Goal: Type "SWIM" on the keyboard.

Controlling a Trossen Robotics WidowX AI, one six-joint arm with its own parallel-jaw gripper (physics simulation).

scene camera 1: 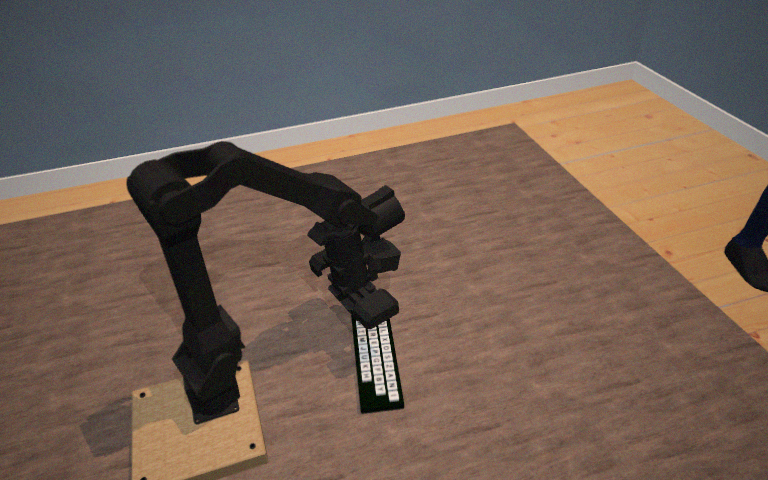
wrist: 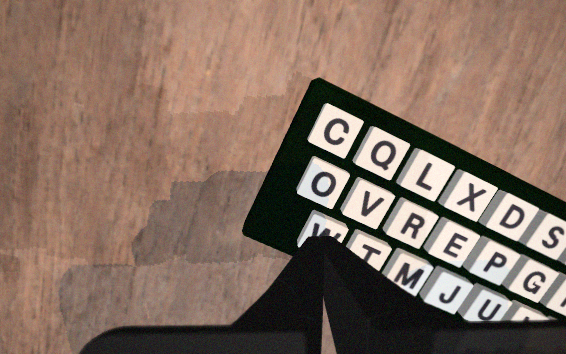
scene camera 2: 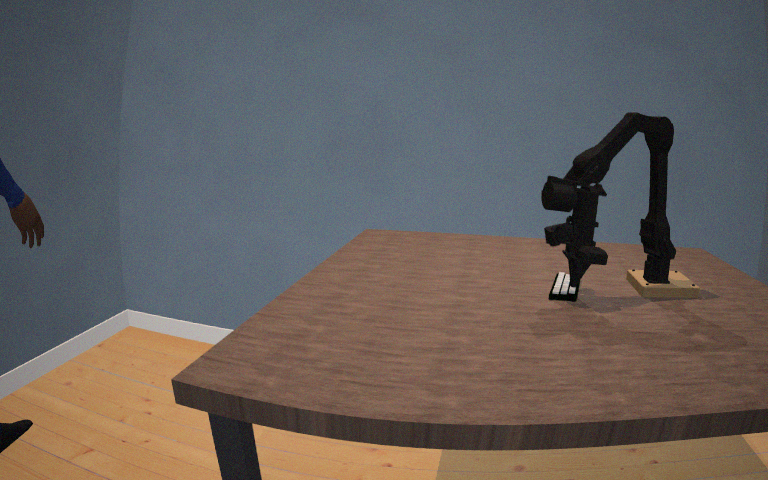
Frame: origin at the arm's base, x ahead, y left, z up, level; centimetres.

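Seen in the pictures: gripper, fingertip midpoint: (scene camera 1: pixel 359 319) (wrist: pixel 319 248) (scene camera 2: pixel 572 286); arm's base, origin of the base link: (scene camera 1: pixel 214 400) (scene camera 2: pixel 656 280).
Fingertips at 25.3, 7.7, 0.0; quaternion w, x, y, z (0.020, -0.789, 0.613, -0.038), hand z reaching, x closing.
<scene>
Pixels of each thing's top centre, then the offset from my fingertips to it, as dx, dy, dz. Level surfaces: height alone.
- dark green keyboard, middle of its top: (wrist: pixel 504 268) (scene camera 1: pixel 375 353) (scene camera 2: pixel 566 282) +0.3, -7.5, -0.8
- W key, middle of its top: (wrist: pixel 322 238) +0.1, -0.2, -0.8
- M key, middle of its top: (wrist: pixel 408 275) (scene camera 1: pixel 362 339) -0.8, -3.9, -0.8
- S key, middle of its top: (wrist: pixel 552 237) (scene camera 1: pixel 387 356) +1.9, -8.8, -0.8
- I key, middle of its top: (scene camera 1: pixel 393 395) +0.2, -16.1, -0.8
- brown wooden table, its level: dz -2.6
The dark green keyboard (scene camera 1: pixel 369 398) (scene camera 2: pixel 561 298) (wrist: pixel 280 200) lies flat on the table with three rows of white letter keys. My gripper (scene camera 2: pixel 574 284) (wrist: pixel 319 248) is shut and empty. Its tips are over the lower part of the W key (wrist: pixel 321 229), at the end of its row; I cannot tell whether they touch it. The M key (scene camera 1: pixel 362 339) (wrist: pixel 410 276) is two keys along in the same row. The S key (scene camera 1: pixel 387 356) (wrist: pixel 552 236) is partly cut off in the wrist view. The I key (scene camera 1: pixel 393 395) is at the other end. In scene camera 1 the fingertips are hidden.
The brown wooden table (scene camera 1: pixel 509 339) (scene camera 2: pixel 396 339) (wrist: pixel 125 75) bears a light wooden base plate (scene camera 1: pixel 169 447) (scene camera 2: pixel 671 289) under the arm. A person's foot (scene camera 1: pixel 750 268) and hand (scene camera 2: pixel 27 220) show beyond the table.
</scene>
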